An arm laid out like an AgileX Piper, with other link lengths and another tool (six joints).
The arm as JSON. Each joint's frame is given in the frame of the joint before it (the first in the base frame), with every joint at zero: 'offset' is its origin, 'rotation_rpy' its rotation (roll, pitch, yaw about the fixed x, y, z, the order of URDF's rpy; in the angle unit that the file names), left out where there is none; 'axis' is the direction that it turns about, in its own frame. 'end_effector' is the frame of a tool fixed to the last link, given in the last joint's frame.
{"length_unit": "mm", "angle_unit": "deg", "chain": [
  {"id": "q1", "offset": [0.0, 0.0, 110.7], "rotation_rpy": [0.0, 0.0, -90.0], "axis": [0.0, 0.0, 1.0]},
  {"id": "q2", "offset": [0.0, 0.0, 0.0], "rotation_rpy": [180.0, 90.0, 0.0], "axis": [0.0, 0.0, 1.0]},
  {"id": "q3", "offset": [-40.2, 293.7, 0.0], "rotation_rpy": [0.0, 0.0, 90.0], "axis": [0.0, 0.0, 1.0]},
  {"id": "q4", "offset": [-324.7, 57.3, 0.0], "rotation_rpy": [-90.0, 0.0, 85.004], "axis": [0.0, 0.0, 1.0]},
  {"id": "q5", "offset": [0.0, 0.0, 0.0], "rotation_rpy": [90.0, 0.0, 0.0], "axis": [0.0, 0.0, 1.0]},
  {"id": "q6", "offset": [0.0, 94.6, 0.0], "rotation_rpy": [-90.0, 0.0, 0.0], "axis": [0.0, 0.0, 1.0]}
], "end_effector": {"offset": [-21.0, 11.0, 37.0], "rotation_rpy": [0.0, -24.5, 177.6]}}
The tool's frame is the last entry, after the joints.
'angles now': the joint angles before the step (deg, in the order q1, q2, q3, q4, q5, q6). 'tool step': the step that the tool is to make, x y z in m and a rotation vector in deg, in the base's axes. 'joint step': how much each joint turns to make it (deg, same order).
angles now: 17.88 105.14 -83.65 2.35 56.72 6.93
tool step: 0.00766 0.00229 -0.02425 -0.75 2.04 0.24
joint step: 0.00 3.55 -0.69 0.00 -0.68 -0.28
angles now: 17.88 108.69 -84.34 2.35 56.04 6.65
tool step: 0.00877 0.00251 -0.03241 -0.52 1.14 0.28
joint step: 0.00 4.07 -0.06 -0.01 -2.76 -0.40
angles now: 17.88 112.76 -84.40 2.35 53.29 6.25
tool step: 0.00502 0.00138 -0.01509 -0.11 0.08 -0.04
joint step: 0.00 2.00 -0.23 -0.06 -1.67 0.00
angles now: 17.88 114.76 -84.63 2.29 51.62 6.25
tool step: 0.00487 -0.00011 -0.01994 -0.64 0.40 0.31
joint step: -0.06 2.52 -0.17 -0.45 -1.77 -0.23
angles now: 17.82 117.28 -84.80 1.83 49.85 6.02
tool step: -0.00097 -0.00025 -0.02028 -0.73 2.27 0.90
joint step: 0.00 2.41 0.00 0.23 0.00 -1.03
